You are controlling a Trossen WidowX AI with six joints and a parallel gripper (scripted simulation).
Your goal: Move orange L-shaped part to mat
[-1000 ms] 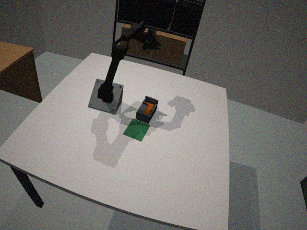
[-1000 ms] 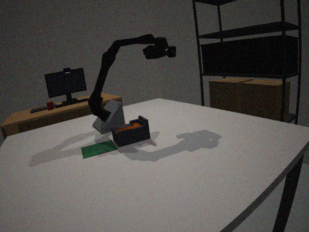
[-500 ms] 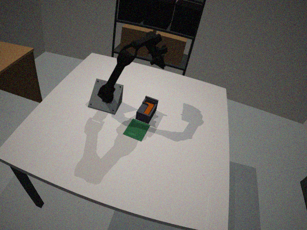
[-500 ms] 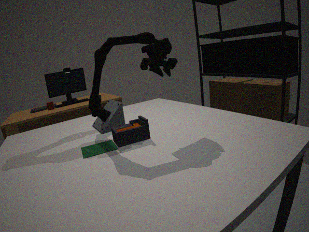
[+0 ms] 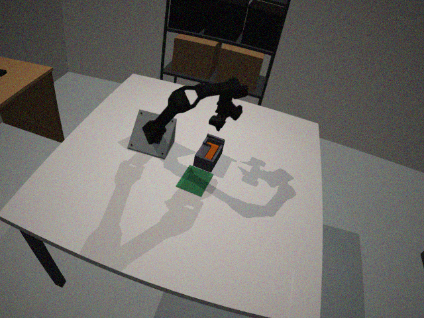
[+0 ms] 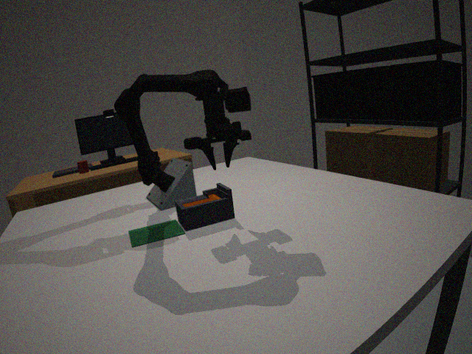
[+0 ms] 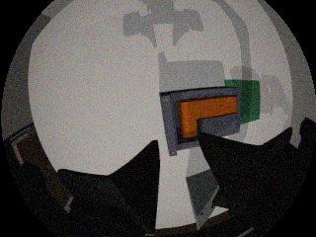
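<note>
The orange L-shaped part is 10 cm below my gripper tip, 6 cm to the right of it and 2 cm behind it. Also, from my gripper tip: green mat 22 cm to the right, 16 cm below, 4 cm behind.
</note>
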